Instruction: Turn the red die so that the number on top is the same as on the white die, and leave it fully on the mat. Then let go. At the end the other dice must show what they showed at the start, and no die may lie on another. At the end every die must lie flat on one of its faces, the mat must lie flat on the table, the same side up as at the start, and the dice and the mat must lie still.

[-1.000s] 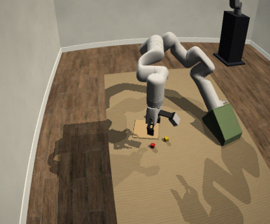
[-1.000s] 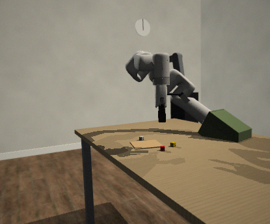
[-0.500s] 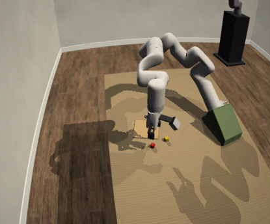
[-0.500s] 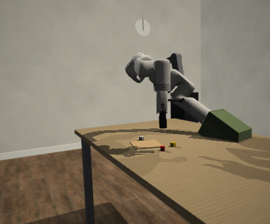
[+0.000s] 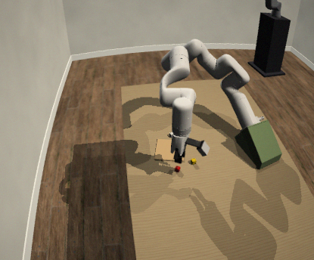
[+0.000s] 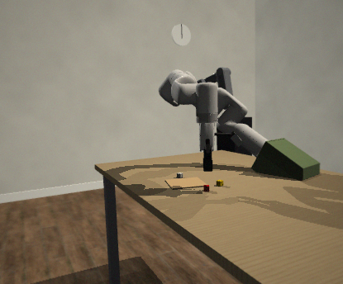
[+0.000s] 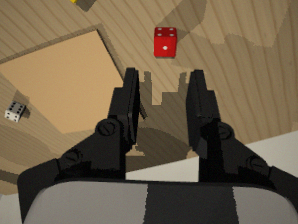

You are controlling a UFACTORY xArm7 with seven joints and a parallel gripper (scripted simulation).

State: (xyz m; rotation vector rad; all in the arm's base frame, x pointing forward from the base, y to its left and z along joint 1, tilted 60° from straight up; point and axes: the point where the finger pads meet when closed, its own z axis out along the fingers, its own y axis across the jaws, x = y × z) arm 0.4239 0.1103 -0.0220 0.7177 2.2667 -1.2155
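Now: the red die 9 cm below my hand and 1 cm ahead of it. Also, from my hand: tan mat 14 cm to the right, 9 cm below, 1 cm behind; white die 23 cm to the right, 9 cm below, 5 cm behind; yellow die 9 cm below, 8 cm behind, 2 cm to the right.
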